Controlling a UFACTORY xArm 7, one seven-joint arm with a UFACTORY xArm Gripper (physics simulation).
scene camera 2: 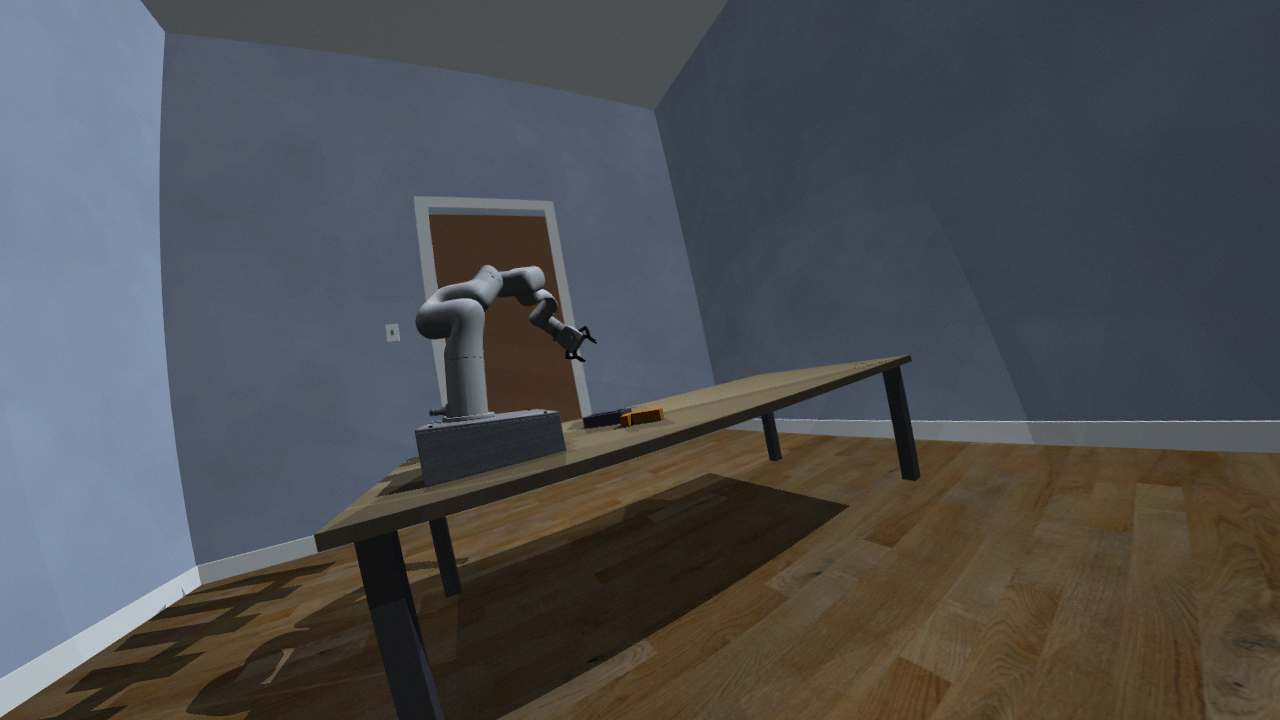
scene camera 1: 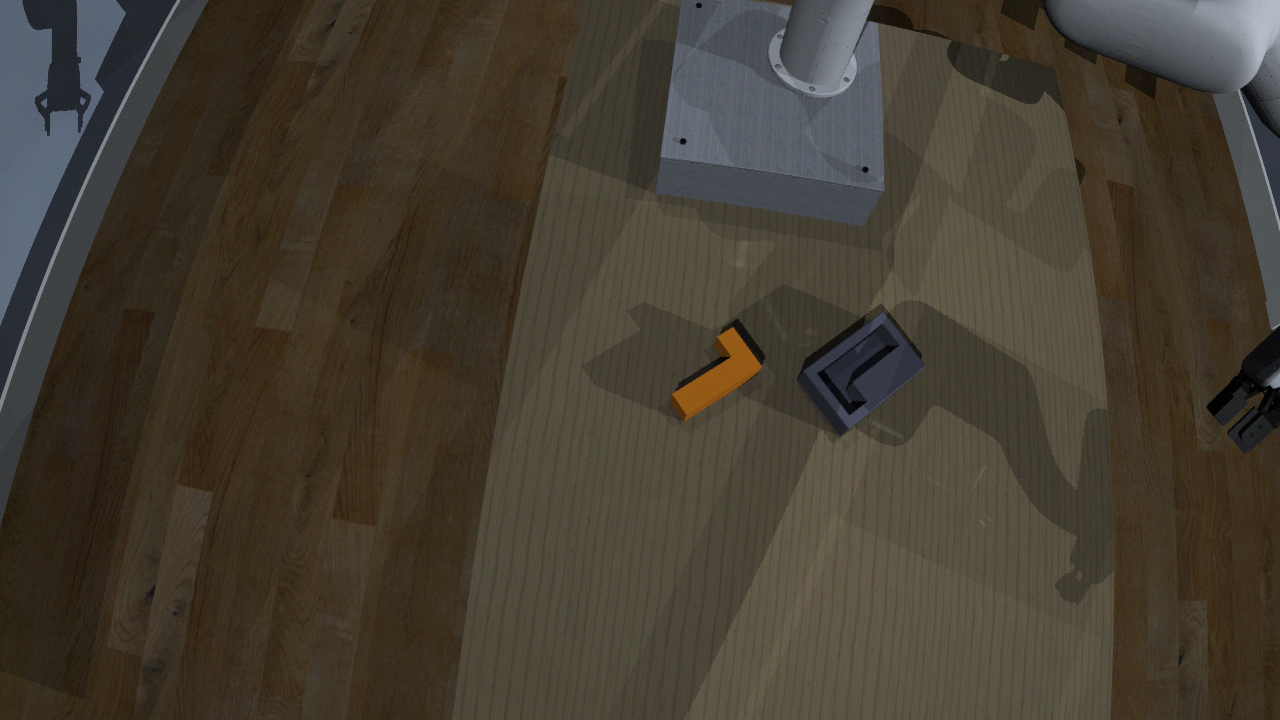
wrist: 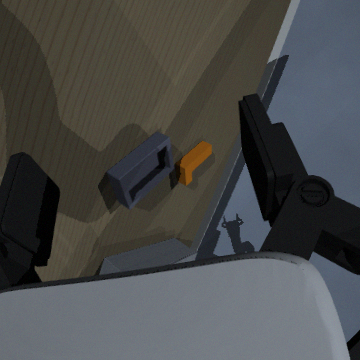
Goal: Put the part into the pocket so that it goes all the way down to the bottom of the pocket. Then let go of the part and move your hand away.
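Places are measured from the arm's base along level axes (x right, y back, z down), in metres.
Where they show: gripper, fingertip midpoint: (scene camera 2: 590,352) (scene camera 1: 1224,429) (wrist: 134,146); arm's base at its link origin: (scene camera 2: 469,418) (scene camera 1: 811,61).
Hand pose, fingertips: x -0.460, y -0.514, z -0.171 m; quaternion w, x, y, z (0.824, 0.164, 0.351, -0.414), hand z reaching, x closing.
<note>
Each offset is from my fingertips to the centre of the thing. Level surfaces: height alone.
The orange L-shaped part {dx +0.549, dy +0.071, dz +0.264 m} (scene camera 1: 723,379) (scene camera 2: 642,416) (wrist: 195,161) lies flat on the table. Beside it, apart from it, stands the dark grey-blue block with the pocket {dx +0.356, dy +0.103, dz +0.263 m} (scene camera 1: 884,377) (scene camera 2: 606,417) (wrist: 136,175). Its recess faces up and is empty; the recess looks angled, with a bend at each end. In scene camera 1 the part is left of the block. My gripper (scene camera 1: 1245,417) (scene camera 2: 585,345) (wrist: 134,146) is open and empty, high above the table and well away from both. In the wrist view its two black fingers stand wide apart, with the part and block far below between them.
The arm's metal base box (scene camera 1: 769,125) (scene camera 2: 492,452) (wrist: 145,257) stands on the wooden table {dz +0.281 m} (scene camera 1: 581,555) (scene camera 2: 760,385) (wrist: 115,65), near the part and the block. In scene camera 2 a brown door (scene camera 2: 501,358) is in the wall behind the arm.
</note>
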